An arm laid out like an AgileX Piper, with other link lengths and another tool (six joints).
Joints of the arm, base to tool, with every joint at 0 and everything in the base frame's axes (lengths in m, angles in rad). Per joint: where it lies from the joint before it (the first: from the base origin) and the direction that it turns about. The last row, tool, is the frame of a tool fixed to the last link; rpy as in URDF.
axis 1: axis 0 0 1 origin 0.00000 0.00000 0.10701
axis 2: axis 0 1 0 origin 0.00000 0.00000 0.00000
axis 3: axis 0 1 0 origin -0.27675 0.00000 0.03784
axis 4: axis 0.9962 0 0.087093 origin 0.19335 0.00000 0.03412
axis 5: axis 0 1 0 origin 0.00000 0.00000 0.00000
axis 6: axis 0.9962 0 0.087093 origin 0.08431 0.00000 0.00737
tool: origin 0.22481 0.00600 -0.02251 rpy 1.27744 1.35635 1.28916
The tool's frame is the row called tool.
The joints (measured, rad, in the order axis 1, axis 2, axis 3, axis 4, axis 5, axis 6), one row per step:
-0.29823, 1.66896, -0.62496, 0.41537, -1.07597, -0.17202
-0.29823, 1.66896, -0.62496, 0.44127, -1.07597, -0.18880
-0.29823, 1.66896, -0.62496, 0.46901, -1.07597, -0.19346
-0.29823, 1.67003, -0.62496, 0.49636, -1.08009, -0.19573
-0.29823, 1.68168, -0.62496, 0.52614, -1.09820, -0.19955
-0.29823, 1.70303, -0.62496, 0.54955, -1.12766, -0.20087
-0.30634, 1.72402, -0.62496, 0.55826, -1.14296, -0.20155
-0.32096, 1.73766, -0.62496, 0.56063, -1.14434, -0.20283
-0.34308, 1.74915, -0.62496, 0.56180, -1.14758, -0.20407
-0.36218, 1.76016, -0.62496, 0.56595, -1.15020, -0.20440
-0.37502, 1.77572, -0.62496, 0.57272, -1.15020, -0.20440
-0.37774, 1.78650, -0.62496, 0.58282, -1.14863, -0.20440
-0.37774, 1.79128, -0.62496, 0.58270, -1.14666, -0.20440
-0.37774, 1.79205, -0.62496, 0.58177, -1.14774, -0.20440
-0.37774, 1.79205, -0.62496, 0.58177, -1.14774, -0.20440
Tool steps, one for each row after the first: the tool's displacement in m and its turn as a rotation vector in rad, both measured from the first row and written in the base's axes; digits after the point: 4 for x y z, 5 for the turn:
-0.0043, -0.0055, -0.0017, 0.00118, 0.00605, -0.02240
-0.0086, -0.0108, -0.0035, 0.01298, 0.00446, -0.04535
-0.0130, -0.0162, -0.0047, 0.02424, -0.00058, -0.06889
-0.0176, -0.0235, -0.0070, 0.02965, -0.00498, -0.09859
-0.0210, -0.0306, -0.0102, 0.02811, -0.00848, -0.12646
-0.0237, -0.0372, -0.0162, 0.02739, -0.00005, -0.14641
-0.0272, -0.0440, -0.0224, 0.03003, 0.01256, -0.16367
-0.0331, -0.0537, -0.0270, 0.03061, 0.02176, -0.18786
-0.0390, -0.0625, -0.0318, 0.03374, 0.02993, -0.21135
-0.0432, -0.0689, -0.0396, 0.04131, 0.04381, -0.23018
-0.0454, -0.0717, -0.0459, 0.05013, 0.05385, -0.24133
-0.0451, -0.0716, -0.0487, 0.05262, 0.05986, -0.24078
-0.0449, -0.0716, -0.0487, 0.05164, 0.05999, -0.24027
-0.0449, -0.0716, -0.0487, 0.05164, 0.05999, -0.24027

